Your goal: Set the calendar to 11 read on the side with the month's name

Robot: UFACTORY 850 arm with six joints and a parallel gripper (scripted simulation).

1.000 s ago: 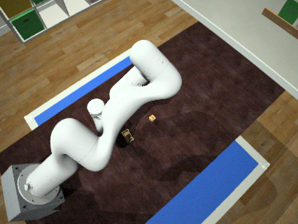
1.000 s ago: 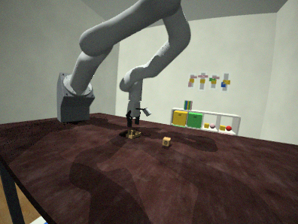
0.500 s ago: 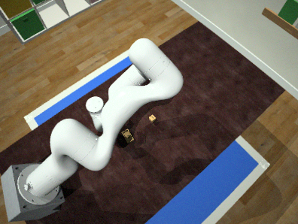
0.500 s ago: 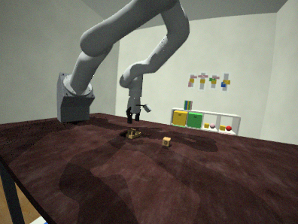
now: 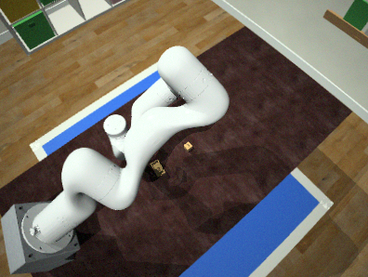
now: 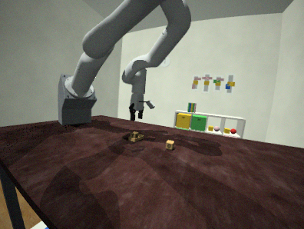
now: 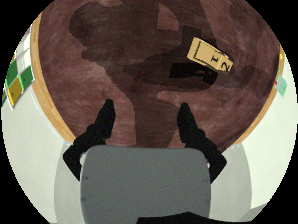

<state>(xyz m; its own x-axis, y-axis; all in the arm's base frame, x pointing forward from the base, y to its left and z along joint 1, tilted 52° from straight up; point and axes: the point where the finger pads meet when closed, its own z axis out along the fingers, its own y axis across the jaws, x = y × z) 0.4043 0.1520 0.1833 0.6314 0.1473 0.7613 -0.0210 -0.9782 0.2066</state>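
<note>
Now: the wooden tray 70 mm ahead of my hand, 110 mm to the right of it and 90 mm below it. Also, from my hand: cube 260 mm ahead, 130 mm to the right, 80 mm below.
</note>
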